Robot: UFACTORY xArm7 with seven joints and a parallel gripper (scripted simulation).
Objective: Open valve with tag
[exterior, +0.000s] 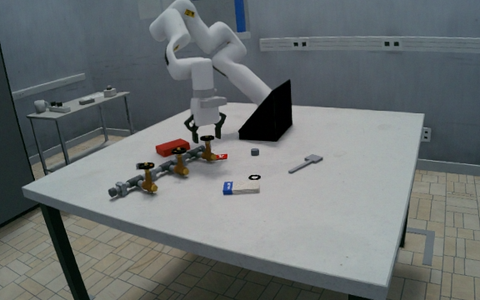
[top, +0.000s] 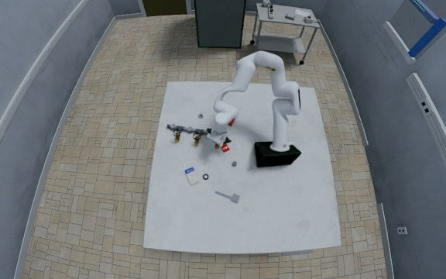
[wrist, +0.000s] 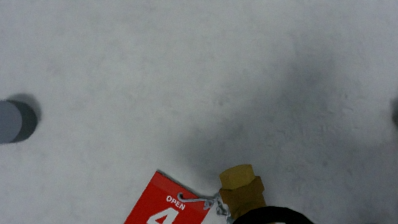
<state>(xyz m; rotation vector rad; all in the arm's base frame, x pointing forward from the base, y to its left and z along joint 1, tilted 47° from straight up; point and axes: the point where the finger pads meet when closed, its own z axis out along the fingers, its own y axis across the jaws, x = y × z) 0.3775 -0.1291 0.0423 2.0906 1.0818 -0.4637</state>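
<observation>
My hand is 40 mm past the red tag, 30 mm to the right of it and 90 mm above it. Round my hand: white box 190 mm ahead, 200 mm to the left, 90 mm below; then red block 80 mm behind, 210 mm to the right, 80 mm below; then grey flat tool 30 mm behind, 360 mm to the left, 90 mm below.
</observation>
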